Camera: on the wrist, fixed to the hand. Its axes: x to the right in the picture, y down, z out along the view.
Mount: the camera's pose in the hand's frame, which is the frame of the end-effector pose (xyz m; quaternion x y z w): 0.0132 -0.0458 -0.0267 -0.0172 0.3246 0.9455 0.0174
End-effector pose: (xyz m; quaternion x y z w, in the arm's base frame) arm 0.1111 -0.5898 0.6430 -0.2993 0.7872 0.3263 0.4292
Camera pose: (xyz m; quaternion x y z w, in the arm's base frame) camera 0.1267 -0.6407 0.6309 -0.6258 -0.4304 -0.3279 0.5618
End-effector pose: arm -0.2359 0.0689 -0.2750 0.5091 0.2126 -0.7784 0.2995
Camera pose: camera -0.2534 0.1160 -0.2964 0.4574 -0.3671 0.4386 0.6810
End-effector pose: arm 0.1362 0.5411 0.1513 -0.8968 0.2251 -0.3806 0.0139
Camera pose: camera 0.1439 0.5807 0.1882 0.3205 0.8629 -0.2807 0.2716
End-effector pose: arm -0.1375 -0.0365 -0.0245 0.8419 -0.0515 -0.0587 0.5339
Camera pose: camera -0.1193 0.0048 -0.0552 -0.0242 -0.6226 0.7762 0.0960
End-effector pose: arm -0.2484 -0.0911 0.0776 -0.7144 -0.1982 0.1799 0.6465
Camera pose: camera -0.2257 -0.1031 0.1258 0.2694 -0.8788 -0.3791 0.1068
